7 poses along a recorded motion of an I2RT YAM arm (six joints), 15 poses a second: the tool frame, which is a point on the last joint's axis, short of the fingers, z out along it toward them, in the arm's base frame.
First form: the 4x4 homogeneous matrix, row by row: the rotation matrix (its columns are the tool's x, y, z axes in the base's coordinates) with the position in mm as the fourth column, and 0 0 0 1 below. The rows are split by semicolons.
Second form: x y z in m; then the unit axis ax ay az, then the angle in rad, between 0 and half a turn. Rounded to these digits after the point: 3 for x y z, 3 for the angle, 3 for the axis.
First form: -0.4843 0.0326 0.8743 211; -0.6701 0.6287 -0.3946 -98; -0.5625 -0.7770 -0.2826 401; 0 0 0 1
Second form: 0.211 -0.098 0.401 -0.233 0.874 -0.427 2.176
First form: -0.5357 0.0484 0.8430 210; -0.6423 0.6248 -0.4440 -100; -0.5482 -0.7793 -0.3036 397; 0 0 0 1
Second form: 0.210 -0.100 0.397 -0.211 0.876 -0.435 2.223
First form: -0.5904 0.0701 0.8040 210; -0.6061 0.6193 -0.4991 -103; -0.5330 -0.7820 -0.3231 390; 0 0 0 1
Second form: 0.210 -0.103 0.390 -0.186 0.877 -0.444 2.275
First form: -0.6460 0.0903 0.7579 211; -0.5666 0.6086 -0.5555 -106; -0.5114 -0.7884 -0.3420 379; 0 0 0 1
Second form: 0.211 -0.106 0.379 -0.161 0.877 -0.454 2.332
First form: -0.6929 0.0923 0.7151 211; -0.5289 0.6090 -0.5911 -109; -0.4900 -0.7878 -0.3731 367; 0 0 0 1
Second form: 0.211 -0.109 0.367 -0.144 0.880 -0.453 2.387
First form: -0.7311 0.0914 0.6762 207; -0.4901 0.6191 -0.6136 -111; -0.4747 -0.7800 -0.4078 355; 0 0 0 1
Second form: 0.207 -0.111 0.355 -0.128 0.885 -0.447 2.434
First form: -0.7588 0.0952 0.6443 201; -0.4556 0.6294 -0.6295 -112; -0.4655 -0.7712 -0.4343 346; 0 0 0 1
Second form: 0.201 -0.112 0.346 -0.114 0.890 -0.442 2.468
